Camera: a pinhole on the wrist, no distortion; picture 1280 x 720 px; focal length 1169.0 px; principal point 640.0 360.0 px. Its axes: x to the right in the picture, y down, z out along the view. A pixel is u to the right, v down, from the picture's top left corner.
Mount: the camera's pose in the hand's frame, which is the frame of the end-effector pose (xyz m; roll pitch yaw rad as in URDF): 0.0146 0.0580 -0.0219 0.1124 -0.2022 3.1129
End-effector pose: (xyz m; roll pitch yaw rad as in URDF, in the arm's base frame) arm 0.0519 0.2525 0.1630 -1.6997 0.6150 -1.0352
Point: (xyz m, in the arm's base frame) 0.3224 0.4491 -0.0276
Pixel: 666 269
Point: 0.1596 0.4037 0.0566
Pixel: 968 210
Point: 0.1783 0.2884 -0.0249
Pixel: 128 111
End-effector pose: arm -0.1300 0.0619 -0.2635 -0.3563 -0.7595 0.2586
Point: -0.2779 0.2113 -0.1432
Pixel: 923 204
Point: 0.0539 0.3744 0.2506
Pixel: outside the picture
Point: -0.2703 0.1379 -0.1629
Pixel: 1066 552
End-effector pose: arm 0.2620 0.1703 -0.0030 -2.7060 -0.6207 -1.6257
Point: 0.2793 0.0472 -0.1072
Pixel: 714 584
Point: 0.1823 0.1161 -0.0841
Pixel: outside the picture
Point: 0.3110 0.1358 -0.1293
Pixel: outside the picture
